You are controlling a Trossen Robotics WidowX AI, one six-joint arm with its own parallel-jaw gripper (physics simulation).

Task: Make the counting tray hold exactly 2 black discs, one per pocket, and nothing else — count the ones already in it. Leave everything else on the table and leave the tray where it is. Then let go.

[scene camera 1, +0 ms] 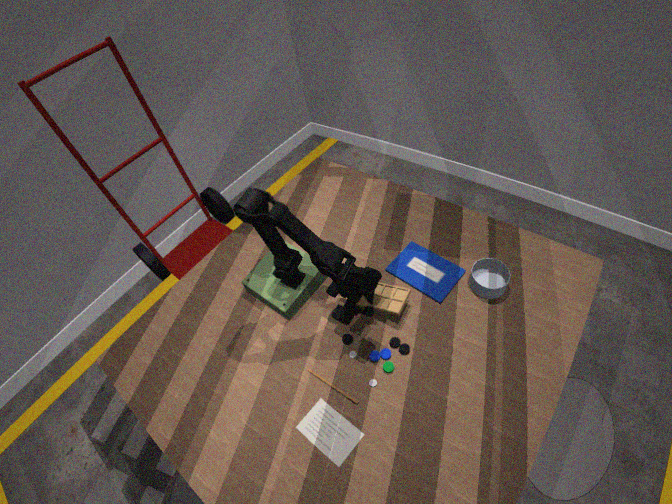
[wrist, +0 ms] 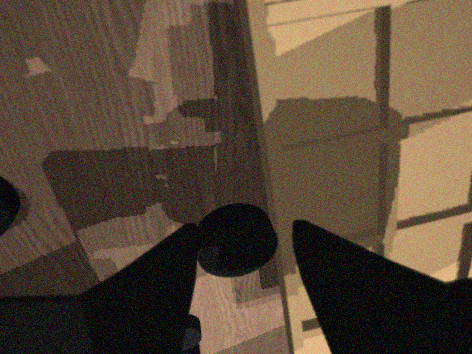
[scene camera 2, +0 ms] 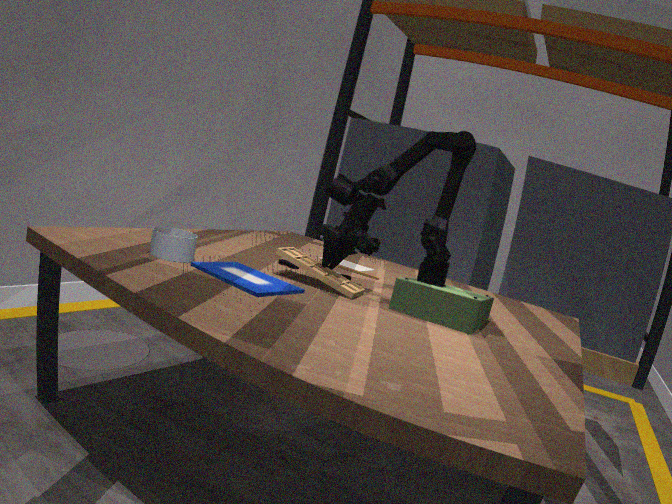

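Note:
The tan counting tray (scene camera 1: pixel 388 308) (scene camera 2: pixel 352 291) (wrist: pixel 435 65) looks tilted, its left end raised off the table in scene camera 2. The pockets that show hold no disc; some are hidden by the arm. My gripper (scene camera 1: pixel 356 311) (scene camera 2: pixel 332 262) (wrist: pixel 245 232) is at the tray's side, shut on a black disc (wrist: pixel 237 240). The tray's side wall also shows between this disc and the right finger. Loose black discs (scene camera 1: pixel 347 339) (scene camera 1: pixel 395 342) (scene camera 1: pixel 404 349) lie on the table. Another black disc (wrist: pixel 7 205) shows at the wrist view's left edge.
Blue discs (scene camera 1: pixel 374 356) (scene camera 1: pixel 385 353), a green disc (scene camera 1: pixel 388 367) and a white disc (scene camera 1: pixel 372 383) lie near the black ones. A blue folder (scene camera 1: pixel 401 265) (scene camera 2: pixel 217 270), a grey bowl (scene camera 1: pixel 490 287) (scene camera 2: pixel 173 246), a thin stick (scene camera 1: pixel 333 386) and a paper sheet (scene camera 1: pixel 330 432) lie around.

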